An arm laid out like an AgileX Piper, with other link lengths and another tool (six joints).
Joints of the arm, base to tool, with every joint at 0 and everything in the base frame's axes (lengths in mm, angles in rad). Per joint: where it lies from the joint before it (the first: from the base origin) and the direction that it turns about. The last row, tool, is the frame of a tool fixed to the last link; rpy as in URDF.
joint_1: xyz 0 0 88.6 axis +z
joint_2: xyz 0 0 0 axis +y
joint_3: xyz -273.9 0 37.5 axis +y
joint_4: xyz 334.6 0 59 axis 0.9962 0 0.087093
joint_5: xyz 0 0 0 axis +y
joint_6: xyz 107.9 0 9.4 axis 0.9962 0 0.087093
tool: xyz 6.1 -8 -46.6 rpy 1.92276 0.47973 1.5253
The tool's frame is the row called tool.
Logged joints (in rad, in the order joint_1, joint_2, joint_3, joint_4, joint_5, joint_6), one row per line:
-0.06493, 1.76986, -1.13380, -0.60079, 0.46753, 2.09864
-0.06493, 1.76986, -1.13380, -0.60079, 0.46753, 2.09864
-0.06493, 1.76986, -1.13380, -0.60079, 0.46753, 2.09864
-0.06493, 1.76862, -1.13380, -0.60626, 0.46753, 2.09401
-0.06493, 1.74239, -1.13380, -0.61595, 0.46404, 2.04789
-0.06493, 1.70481, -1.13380, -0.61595, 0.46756, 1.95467
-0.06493, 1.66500, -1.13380, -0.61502, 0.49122, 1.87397
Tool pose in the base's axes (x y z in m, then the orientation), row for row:
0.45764, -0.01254, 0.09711, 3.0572, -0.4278, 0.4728
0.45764, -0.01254, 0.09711, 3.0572, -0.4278, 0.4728
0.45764, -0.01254, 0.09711, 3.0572, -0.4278, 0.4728
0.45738, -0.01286, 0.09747, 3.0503, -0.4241, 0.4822
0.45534, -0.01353, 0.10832, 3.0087, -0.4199, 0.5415
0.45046, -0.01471, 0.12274, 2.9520, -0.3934, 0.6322
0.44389, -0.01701, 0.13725, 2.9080, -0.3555, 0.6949
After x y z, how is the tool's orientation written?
As angles about the fixed x, y, z axes (roll, pitch, yaw), in radians.
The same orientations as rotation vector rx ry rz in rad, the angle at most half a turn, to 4 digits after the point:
-2.9704, -0.6868, -0.6740
-2.9704, -0.6868, -0.6740
-2.9704, -0.6868, -0.6740
-2.9735, -0.7002, -0.6719
2.9527, 0.7747, 0.6810
2.8826, 0.8827, 0.6600
2.8238, 0.9558, 0.6225

